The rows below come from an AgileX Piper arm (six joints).
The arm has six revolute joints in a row. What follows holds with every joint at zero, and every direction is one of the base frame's.
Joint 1 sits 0.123 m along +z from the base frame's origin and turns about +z.
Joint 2 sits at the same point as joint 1 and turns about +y.
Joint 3 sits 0.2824 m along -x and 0.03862 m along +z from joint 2 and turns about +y.
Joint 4 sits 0.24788 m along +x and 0.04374 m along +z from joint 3 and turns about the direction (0.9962, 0, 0.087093).
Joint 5 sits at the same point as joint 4 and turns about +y.
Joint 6 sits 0.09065 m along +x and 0.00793 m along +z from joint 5 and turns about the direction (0.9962, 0, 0.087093).
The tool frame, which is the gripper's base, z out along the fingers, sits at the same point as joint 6; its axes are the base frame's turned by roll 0, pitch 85.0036 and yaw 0 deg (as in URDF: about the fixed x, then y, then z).
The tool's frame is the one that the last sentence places.
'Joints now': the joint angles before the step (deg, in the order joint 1, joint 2, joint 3, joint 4, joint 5, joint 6). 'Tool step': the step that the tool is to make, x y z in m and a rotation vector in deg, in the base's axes. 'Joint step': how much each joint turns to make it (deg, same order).
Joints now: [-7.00, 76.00, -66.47, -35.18, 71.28, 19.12]
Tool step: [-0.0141, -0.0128, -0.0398, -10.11, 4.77, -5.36]
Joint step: [-0.01, 0.31, 10.99, -13.21, -1.03, 11.11]
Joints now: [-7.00, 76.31, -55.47, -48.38, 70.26, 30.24]
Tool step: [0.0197, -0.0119, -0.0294, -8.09, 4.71, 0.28]
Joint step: [-0.16, 7.19, 2.36, -10.56, -1.36, 6.68]
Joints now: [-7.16, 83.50, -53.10, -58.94, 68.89, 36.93]
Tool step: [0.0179, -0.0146, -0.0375, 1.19, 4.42, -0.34]
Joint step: [-2.75, 7.95, 0.16, -1.53, -3.83, 2.05]
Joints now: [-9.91, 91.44, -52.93, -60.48, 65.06, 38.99]
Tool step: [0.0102, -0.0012, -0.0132, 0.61, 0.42, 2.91]
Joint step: [-0.11, 2.64, 0.00, -1.55, -3.45, 0.58]
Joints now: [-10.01, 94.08, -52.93, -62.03, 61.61, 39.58]
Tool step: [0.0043, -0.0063, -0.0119, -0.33, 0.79, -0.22]
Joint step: [-1.01, 2.55, 0.00, -1.67, -1.14, 1.68]
